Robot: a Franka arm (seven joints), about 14 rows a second.
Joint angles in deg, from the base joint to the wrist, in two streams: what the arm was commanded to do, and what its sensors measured. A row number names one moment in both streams.
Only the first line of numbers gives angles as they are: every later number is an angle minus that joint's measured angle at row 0.
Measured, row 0:
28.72 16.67 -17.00 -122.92 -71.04 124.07 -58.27
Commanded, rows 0 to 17:
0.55 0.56 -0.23 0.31 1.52 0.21 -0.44
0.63 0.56 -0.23 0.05 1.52 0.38 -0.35
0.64 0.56 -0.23 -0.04 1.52 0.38 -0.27
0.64 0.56 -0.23 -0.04 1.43 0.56 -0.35
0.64 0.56 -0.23 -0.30 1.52 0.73 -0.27
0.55 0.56 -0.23 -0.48 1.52 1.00 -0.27
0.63 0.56 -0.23 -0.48 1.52 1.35 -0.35
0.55 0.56 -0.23 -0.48 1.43 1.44 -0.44
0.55 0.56 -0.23 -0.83 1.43 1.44 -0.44
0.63 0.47 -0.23 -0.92 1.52 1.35 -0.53
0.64 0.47 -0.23 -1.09 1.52 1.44 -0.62
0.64 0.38 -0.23 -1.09 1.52 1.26 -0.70
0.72 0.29 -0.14 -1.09 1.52 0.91 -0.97
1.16 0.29 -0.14 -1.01 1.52 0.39 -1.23
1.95 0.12 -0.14 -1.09 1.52 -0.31 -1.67
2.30 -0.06 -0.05 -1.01 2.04 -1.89 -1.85
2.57 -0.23 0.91 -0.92 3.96 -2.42 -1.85
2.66 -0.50 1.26 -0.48 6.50 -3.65 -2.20
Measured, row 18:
1.42 0.47 0.76 -0.57 2.73 -0.73 -0.55
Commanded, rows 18 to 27:
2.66 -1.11 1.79 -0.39 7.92 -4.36 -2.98
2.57 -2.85 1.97 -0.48 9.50 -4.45 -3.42
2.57 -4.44 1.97 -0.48 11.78 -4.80 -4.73
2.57 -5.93 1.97 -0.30 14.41 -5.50 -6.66
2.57 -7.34 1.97 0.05 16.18 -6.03 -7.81
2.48 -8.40 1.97 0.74 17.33 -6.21 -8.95
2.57 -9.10 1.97 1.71 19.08 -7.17 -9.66
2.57 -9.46 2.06 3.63 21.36 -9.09 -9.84
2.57 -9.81 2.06 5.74 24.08 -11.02 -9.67
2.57 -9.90 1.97 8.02 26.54 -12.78 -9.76
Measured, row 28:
2.36 -9.51 1.75 4.14 22.04 -8.71 -8.24
